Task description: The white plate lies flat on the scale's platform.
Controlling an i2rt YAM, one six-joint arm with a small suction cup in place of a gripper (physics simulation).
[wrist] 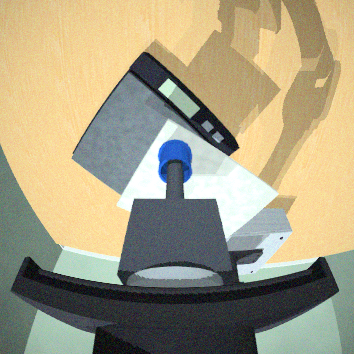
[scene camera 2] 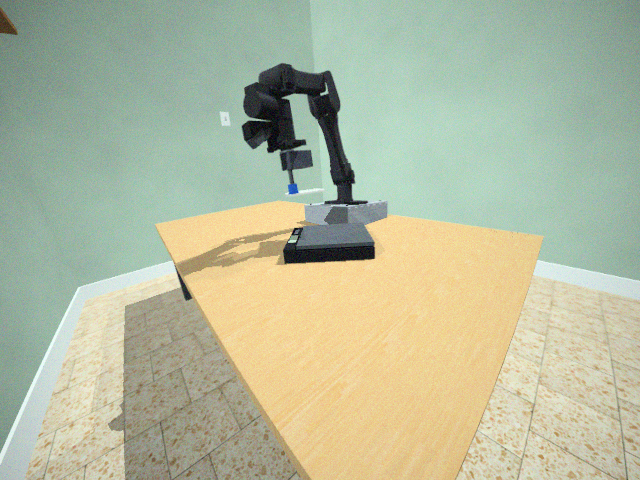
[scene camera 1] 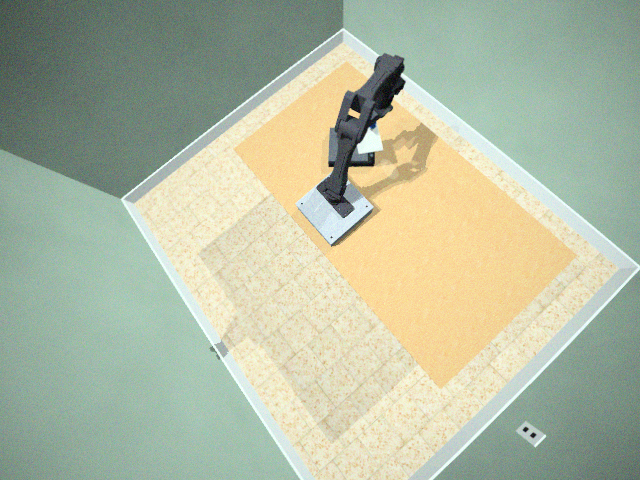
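Pixels of known places: hand, its tool point: (wrist: pixel 174 149) (scene camera 2: pixel 294 197) (scene camera 1: pixel 372 127); arm's base, origin of its link: (scene camera 2: pixel 345 203) (scene camera 1: pixel 334 198).
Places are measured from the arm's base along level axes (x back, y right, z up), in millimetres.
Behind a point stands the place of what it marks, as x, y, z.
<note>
The white plate (scene camera 1: pixel 371 140) {-283, -74, 86} (scene camera 2: pixel 312 191) {-303, -170, 93} (wrist: pixel 235 192) {-293, -61, 85} is a thin square, held roughly level in the air by my gripper (scene camera 1: pixel 372 125) (scene camera 2: pixel 293 189) (wrist: pixel 175 162) {-336, -127, 79}, a blue suction cup near one corner of the plate. The scale (scene camera 1: pixel 336 149) {-188, -210, -33} (scene camera 2: pixel 333 236) {-281, -220, -33} (wrist: pixel 112 130) {-304, -234, -33} lies on the table, dark with a grey platform, a pale display and small buttons. In scene camera 2 the plate hangs well above the level of the platform, with a gap between them. In the wrist view it overlaps part of the platform and hides the platform's corner near the robot base.
The robot's light grey base plate (scene camera 1: pixel 325 219) {99, 49, -9} (scene camera 2: pixel 320 212) {-107, 40, -24} (wrist: pixel 275 227) {-107, 106, -14} stands close to the scale on the wooden table (scene camera 1: pixel 439 248) {-223, 488, -78} (scene camera 2: pixel 361 330) {-477, -483, -78} (wrist: pixel 50 75) {-407, -378, -78}. The arm's shadow falls across the table beside the scale. Table edges show in both scene views.
</note>
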